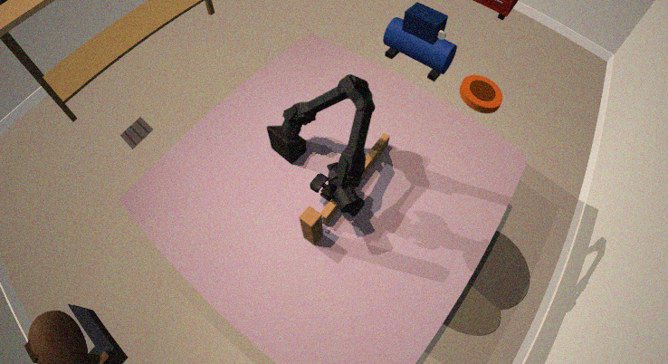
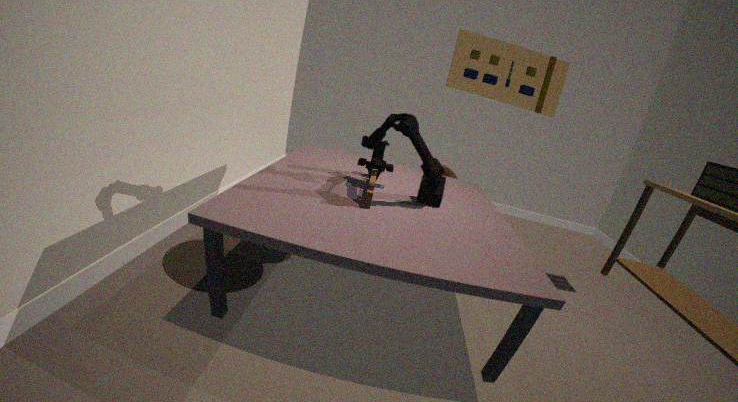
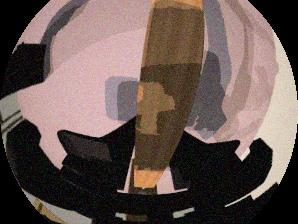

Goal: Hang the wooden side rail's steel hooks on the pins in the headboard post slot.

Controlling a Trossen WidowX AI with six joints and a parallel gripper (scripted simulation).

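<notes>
Now: gripper tip 130 mm to the left of the upright headboard post, 70 mm below it and 10 mm short of it.
</notes>
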